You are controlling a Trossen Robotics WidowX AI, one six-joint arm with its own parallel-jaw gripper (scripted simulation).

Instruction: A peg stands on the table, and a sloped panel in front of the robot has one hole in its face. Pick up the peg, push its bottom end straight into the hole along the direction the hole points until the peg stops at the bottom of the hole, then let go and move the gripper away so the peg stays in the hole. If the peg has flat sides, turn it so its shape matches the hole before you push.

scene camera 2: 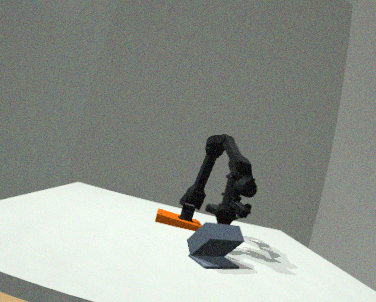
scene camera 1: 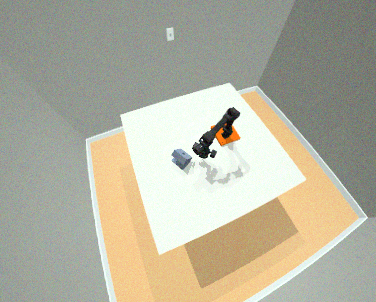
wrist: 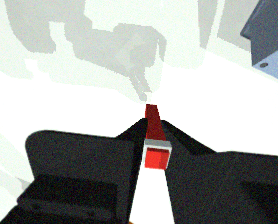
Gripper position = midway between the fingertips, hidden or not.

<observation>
My gripper [scene camera 2: 221, 233] holds a red peg [wrist: 156, 152].
My gripper shows as well in the wrist view [wrist: 152, 123]. Scene camera 2 misses the red peg, which is hidden by a grey-blue sloped panel. Scene camera 1 does not show the red peg, which is hidden by my gripper.
</observation>
